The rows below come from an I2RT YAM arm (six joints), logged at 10 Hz.
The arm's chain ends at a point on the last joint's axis. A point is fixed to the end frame.
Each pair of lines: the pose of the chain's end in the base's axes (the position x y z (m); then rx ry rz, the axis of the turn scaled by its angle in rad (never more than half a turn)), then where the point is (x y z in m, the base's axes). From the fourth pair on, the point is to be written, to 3 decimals.
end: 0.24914, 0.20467, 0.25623, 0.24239, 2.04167, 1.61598
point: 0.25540 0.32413 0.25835
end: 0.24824, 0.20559, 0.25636, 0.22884, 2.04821, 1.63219
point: 0.25235 0.32513 0.25901
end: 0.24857, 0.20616, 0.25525, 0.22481, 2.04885, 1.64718
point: 0.25152 0.32571 0.25884
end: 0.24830, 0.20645, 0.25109, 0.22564, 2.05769, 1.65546
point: 0.250 0.326 0.255
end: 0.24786, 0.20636, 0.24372, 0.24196, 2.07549, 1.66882
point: 0.249 0.326 0.248
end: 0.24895, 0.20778, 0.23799, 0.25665, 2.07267, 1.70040
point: 0.250 0.327 0.245
